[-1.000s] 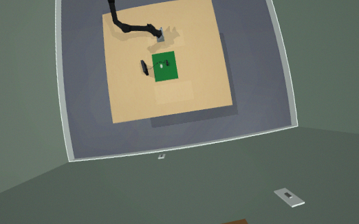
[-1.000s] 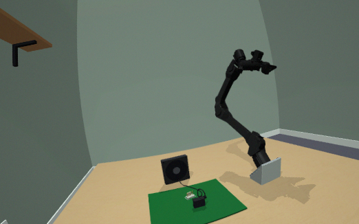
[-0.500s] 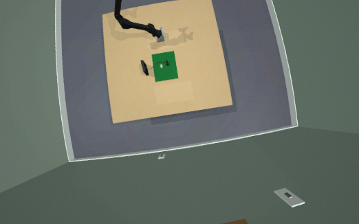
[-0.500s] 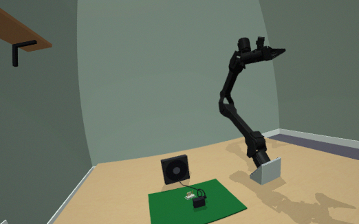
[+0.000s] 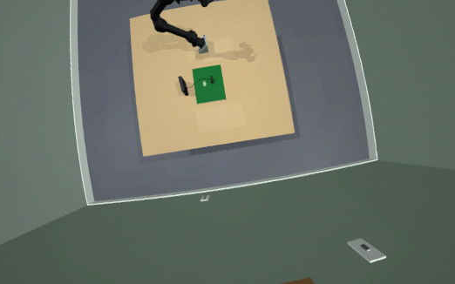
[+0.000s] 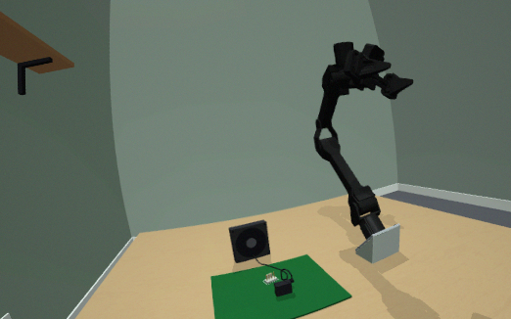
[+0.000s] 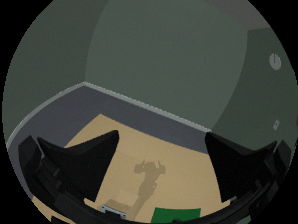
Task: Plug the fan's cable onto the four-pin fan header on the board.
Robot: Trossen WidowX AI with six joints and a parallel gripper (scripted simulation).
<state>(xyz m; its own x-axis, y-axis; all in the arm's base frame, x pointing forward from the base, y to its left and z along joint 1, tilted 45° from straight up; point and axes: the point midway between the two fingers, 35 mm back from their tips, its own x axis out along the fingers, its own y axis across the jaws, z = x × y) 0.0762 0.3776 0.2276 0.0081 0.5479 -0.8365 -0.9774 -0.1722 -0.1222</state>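
The dark fan plug is 46 cm below my gripper tip, 29 cm ahead of it and 15 cm to the right of it. From my gripper tip the other things lie so: pale four-pin header: 48 cm below, 29 cm ahead, 22 cm to the right; green board: 50 cm below, 30 cm ahead, 18 cm to the right; black fan: 42 cm below, 37 cm to the right, 28 cm ahead.
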